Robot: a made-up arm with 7 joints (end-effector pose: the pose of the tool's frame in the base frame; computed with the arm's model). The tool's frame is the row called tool.
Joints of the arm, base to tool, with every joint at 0 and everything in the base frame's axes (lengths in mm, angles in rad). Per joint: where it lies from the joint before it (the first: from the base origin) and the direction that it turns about. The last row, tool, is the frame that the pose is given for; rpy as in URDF.
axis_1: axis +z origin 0 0 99.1
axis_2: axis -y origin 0 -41.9 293.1
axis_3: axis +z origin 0 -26 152.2
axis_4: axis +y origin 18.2 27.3 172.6
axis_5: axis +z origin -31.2 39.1 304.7
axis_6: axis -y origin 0 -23.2 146.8
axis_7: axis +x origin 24 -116.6 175.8
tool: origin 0 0 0 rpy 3.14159 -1.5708 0
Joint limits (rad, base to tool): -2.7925..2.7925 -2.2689..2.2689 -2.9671..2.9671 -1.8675..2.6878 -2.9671..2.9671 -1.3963..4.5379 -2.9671..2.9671
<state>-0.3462 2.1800 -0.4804 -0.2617 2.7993 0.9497 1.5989</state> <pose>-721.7 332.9 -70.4 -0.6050 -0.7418 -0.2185 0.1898</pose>
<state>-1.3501 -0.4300 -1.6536 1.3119 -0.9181 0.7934 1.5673</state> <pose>-527.6 -429.3 998.5 -0.2787 -0.6301 -0.0618 0.7221</pose>
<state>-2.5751 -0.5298 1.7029 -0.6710 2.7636 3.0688 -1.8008</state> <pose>-233.5 92.0 973.7 0.1879 0.5109 -0.8102 0.2174</pose>
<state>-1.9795 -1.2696 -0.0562 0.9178 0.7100 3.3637 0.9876</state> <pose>-301.7 -411.7 256.0 -0.2776 -0.2022 0.7415 0.5764</pose>
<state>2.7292 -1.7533 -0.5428 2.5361 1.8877 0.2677 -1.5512</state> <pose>332.4 7.7 152.9 0.6363 0.7008 -0.2574 0.1945</pose>
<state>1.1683 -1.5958 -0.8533 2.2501 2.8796 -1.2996 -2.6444</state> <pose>309.3 22.1 -120.8 -0.3370 -0.4793 -0.5930 0.5524</pose>
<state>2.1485 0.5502 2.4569 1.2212 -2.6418 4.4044 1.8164</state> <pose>307.4 -522.7 815.7 -0.7754 0.0748 -0.0095 0.6270</pose>
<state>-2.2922 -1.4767 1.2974 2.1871 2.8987 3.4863 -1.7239</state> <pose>65.2 -294.6 541.4 -0.5396 0.4849 0.5795 0.3713</pose>
